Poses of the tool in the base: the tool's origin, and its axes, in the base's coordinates. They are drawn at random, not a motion.
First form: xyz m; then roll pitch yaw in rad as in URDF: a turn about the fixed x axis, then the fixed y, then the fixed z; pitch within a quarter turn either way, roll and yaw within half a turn.
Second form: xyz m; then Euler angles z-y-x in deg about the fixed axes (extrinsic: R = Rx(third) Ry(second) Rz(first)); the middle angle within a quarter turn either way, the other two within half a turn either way. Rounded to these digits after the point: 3 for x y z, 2 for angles.
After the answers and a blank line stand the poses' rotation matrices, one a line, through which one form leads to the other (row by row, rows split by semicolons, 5 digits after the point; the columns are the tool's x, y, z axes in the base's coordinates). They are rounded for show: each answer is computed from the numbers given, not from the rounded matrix.
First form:
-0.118, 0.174, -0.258, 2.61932, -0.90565, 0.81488
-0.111, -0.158, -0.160, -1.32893, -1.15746, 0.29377
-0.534, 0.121, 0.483, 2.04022, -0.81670, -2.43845
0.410, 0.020, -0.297, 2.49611, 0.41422, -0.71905
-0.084, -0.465, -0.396, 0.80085, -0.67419, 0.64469
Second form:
-0.118, 0.174, -0.258, -40.49, 56.18, -163.94
-0.111, -0.158, -0.160, -63.81, -29.41, -83.66
-0.534, 0.121, 0.483, -158.73, -55.91, -123.55
0.410, 0.020, -0.297, 26.54, -39.65, 161.77
-0.084, -0.465, -0.396, 51.20, 4.83, 56.93

0.42335 0.36140 0.83076; 0.44908 -0.88012 0.15401; 0.78683 0.30788 -0.53490
0.38446 0.78168 -0.49108; 0.11631 0.48671 0.86578; 0.91579 -0.38998 0.09621
-0.52225 0.20335 -0.82820; -0.44269 0.76541 0.46709; 0.72889 0.61057 -0.30971
0.68880 -0.34397 -0.63815; -0.60297 -0.76053 -0.24089; -0.40248 0.55071 -0.73125
0.62441 -0.77655 0.08412; 0.46947 0.28704 -0.83499; 0.62426 0.56087 0.54380

